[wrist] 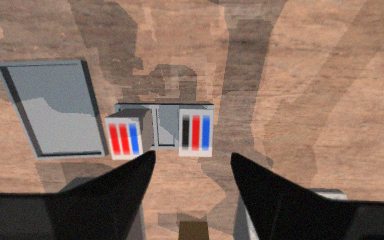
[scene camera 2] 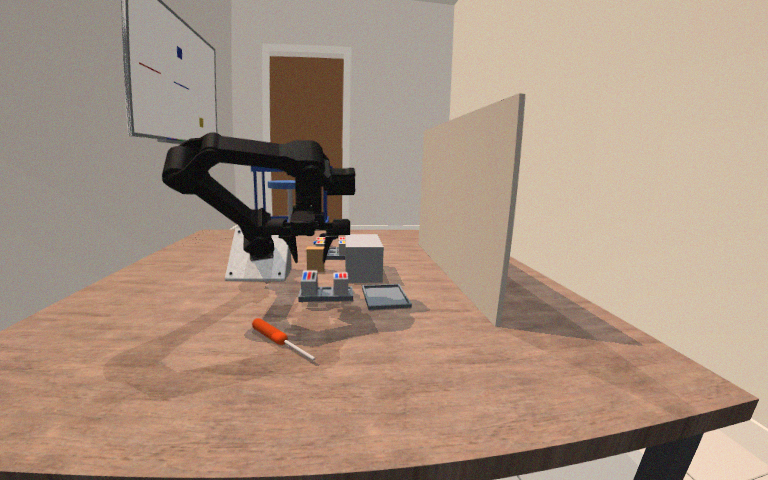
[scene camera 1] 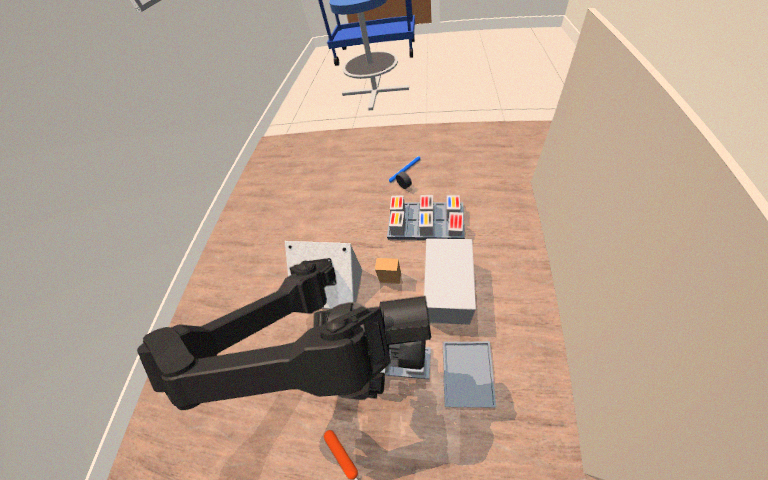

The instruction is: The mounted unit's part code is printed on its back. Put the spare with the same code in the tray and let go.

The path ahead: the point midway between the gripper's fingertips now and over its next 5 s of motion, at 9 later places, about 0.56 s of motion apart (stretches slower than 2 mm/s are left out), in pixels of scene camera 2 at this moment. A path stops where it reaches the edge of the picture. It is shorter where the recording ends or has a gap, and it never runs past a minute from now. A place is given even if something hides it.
My gripper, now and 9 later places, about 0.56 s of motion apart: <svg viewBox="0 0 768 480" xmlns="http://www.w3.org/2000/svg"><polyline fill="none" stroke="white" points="310,262 311,273 311,284 310,290 310,282 308,262 314,251 343,246 378,249 386,253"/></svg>
